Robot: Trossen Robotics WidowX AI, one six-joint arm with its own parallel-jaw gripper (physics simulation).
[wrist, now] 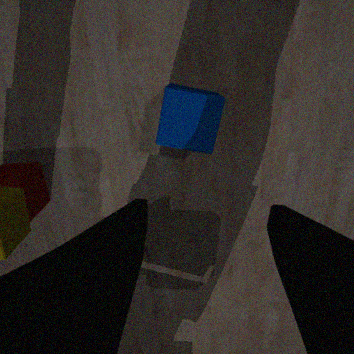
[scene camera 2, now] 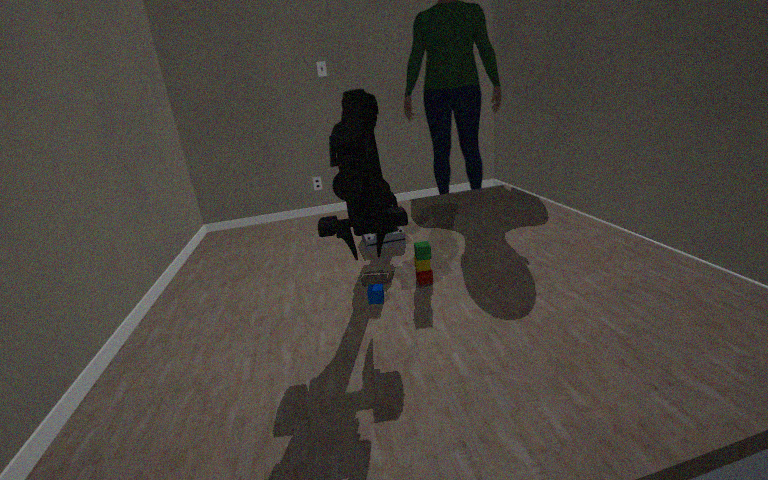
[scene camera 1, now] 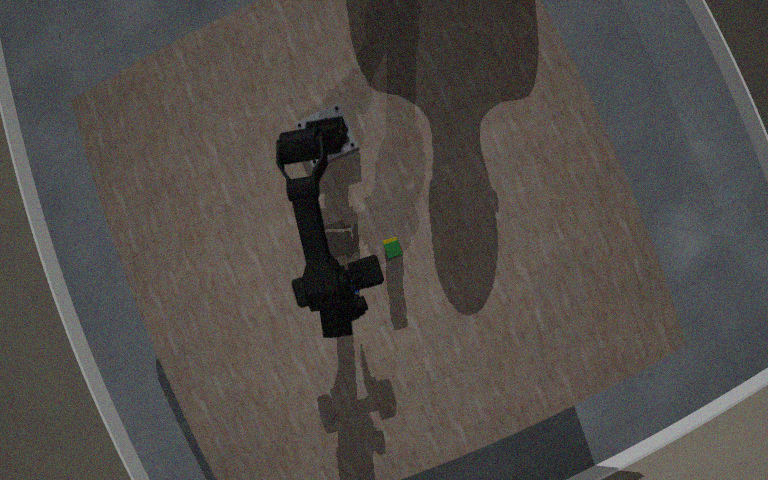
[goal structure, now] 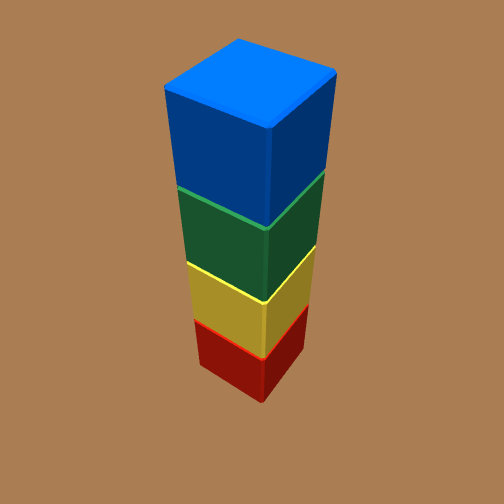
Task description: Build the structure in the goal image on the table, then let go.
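Note:
A green cube (scene camera 1: 393, 249) (scene camera 2: 422, 250) sits on top of a yellow cube (scene camera 1: 390, 241) (scene camera 2: 423, 264) (wrist: 12, 215), which sits on a red cube (scene camera 2: 424, 277) (wrist: 22, 177), as an upright stack. The green cube does not show in the wrist view. A blue cube (scene camera 2: 375, 294) (wrist: 185, 119) stands alone on the table, beside the stack and apart from it; in scene camera 1 a sliver shows past the arm. My gripper (scene camera 2: 368, 257) (wrist: 208, 213) is open and empty, above the table. In the wrist view the blue cube lies ahead of the fingertips, and the stack lies to the left.
The wood-patterned table top (scene camera 1: 566, 254) (scene camera 2: 538, 384) carries broad dark shadows of the arm and a person. The arm's grey base plate (scene camera 1: 352, 144) (scene camera 2: 385, 240) is behind the cubes in scene camera 2. A person in a green top (scene camera 2: 451, 48) stands at the back.

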